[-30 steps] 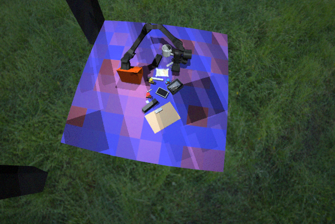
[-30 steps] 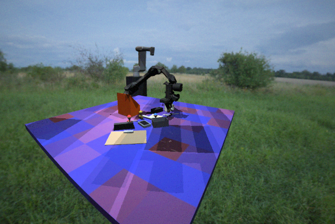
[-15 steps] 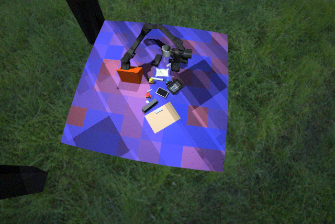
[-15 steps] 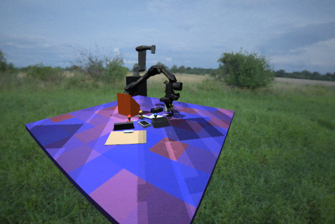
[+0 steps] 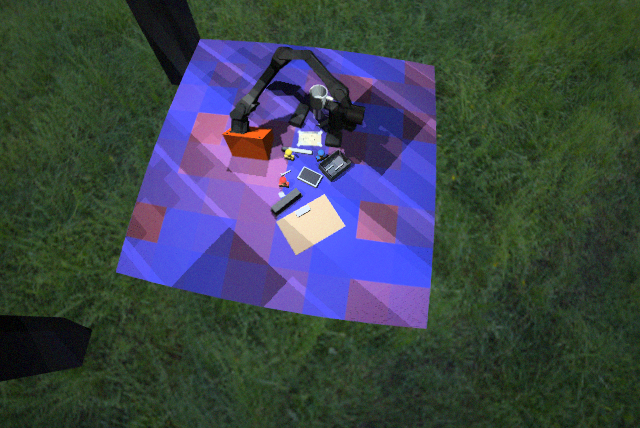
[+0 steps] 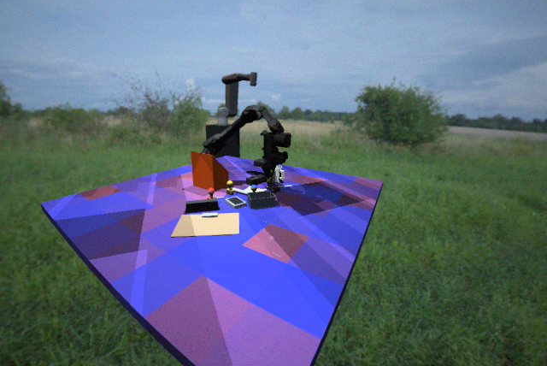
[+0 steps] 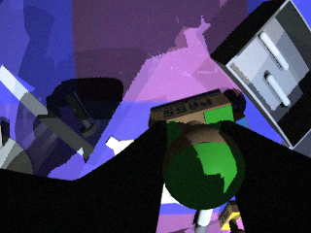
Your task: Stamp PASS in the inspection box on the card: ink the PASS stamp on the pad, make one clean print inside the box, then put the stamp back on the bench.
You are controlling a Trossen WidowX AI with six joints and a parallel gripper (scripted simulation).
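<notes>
The ink pad is 70 mm behind my gripper tip, 170 mm to the right of it and 90 mm below it. Round my gripper tip: blue-knob stamp 40 mm behind, 70 mm to the right, 80 mm below; black tray 20 mm ahead, 100 mm to the right, 80 mm below; green-knob stamp right at my gripper tip.
</notes>
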